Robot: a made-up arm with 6 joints. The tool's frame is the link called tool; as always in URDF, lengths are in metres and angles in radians. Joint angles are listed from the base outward. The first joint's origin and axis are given. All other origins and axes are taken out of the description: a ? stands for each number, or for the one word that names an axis. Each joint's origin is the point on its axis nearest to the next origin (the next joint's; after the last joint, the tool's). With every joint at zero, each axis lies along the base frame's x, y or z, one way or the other. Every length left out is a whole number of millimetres.
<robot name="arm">
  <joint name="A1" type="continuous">
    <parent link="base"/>
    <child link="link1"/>
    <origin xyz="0.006 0.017 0.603" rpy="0 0 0"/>
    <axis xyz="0 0 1"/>
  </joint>
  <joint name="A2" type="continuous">
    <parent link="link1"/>
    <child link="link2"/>
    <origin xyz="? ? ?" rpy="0 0 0"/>
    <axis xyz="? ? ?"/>
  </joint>
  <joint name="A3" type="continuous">
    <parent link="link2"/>
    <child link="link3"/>
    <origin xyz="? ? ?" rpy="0 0 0"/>
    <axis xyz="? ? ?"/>
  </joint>
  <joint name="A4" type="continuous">
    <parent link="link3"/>
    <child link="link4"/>
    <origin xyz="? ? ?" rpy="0 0 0"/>
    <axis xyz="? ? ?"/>
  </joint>
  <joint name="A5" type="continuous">
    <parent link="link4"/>
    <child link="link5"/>
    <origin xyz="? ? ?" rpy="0 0 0"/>
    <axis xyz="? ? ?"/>
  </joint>
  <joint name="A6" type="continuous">
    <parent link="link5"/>
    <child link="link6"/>
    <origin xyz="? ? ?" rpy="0 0 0"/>
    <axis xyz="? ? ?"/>
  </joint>
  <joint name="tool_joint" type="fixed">
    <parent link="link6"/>
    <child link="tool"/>
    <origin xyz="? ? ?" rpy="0 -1.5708 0"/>
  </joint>
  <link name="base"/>
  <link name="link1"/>
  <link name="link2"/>
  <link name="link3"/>
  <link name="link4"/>
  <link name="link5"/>
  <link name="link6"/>
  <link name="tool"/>
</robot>
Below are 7 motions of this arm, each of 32 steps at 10 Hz.
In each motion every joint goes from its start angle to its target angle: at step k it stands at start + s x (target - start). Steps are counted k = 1, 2, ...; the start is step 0. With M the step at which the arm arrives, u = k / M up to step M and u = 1 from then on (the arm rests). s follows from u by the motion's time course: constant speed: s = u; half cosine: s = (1 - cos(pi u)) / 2; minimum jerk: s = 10 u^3 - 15 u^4 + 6 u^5.
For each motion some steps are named. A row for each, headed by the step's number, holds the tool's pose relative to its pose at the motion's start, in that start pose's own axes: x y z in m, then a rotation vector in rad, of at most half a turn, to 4 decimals.
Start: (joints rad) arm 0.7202 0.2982 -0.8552 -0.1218 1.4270 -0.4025
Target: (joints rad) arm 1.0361 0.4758 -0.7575 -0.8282 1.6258 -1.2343
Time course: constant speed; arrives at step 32
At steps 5, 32:
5: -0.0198 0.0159 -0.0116 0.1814 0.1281 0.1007
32: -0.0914 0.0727 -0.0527 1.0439 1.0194 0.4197

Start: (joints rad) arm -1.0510 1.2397 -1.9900 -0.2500 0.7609 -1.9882
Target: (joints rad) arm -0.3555 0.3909 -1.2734 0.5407 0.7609 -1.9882
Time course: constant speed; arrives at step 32
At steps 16, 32:
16: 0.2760 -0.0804 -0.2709 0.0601 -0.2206 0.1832
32: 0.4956 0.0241 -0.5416 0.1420 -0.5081 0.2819

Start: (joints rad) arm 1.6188 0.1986 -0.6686 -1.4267 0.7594 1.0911
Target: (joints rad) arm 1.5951 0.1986 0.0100 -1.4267 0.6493 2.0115
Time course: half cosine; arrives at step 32
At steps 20, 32:
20: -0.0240 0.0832 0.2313 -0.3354 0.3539 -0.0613
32: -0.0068 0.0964 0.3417 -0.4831 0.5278 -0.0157

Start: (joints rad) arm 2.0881 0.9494 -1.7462 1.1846 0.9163 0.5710
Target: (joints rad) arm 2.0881 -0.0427 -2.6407 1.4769 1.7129 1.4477
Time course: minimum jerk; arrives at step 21
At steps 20, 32:
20: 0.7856 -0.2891 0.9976 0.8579 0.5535 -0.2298
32: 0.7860 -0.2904 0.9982 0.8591 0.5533 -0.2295

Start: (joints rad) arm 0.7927 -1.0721 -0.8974 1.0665 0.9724 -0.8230
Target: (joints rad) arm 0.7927 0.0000 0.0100 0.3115 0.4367 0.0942
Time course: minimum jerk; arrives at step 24
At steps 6, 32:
6: -0.0701 -0.0813 0.0365 -0.1912 0.1525 0.0830
32: -0.2070 -0.2596 0.6586 -1.1168 1.5558 0.7876

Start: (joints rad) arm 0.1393 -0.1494 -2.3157 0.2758 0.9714 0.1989
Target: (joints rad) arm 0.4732 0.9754 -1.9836 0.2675 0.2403 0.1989
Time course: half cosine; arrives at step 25
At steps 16, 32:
16: -0.6680 -0.1362 0.5251 -0.0977 0.5290 0.0928
32: -0.7518 -0.1722 0.8701 -0.0624 0.7398 0.1515

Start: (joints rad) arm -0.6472 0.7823 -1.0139 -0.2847 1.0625 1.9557
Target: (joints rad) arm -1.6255 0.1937 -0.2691 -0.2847 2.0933 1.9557
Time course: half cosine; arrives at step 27
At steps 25, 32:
25: -0.2954 -0.5129 -0.2478 -0.1086 0.5186 1.4091
32: -0.2970 -0.5203 -0.2456 -0.1022 0.5291 1.4264

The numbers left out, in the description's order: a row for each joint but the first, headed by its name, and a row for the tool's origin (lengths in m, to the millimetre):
A2: xyz 0.018 -0.037 0, axis 0 1 0
A3: xyz 0.105 0 0.473, axis 0 1 0
A4: xyz 0.122 0 -0.415, axis 0 0 -1
A5: xyz -0.022 0.007 0, axis 0 1 0
A6: xyz 0.087 0 -0.082, axis 0 0 -1
tool: xyz 0.019 0.02 0

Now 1 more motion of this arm.
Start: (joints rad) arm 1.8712 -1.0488 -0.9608 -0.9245 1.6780 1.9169
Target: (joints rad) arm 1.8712 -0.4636 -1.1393 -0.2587 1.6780 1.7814
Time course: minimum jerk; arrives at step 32
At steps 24, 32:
24: -0.0552 0.1549 0.2562 0.3960 0.4580 0.4479
32: -0.0640 0.1661 0.2889 0.4296 0.5115 0.5052

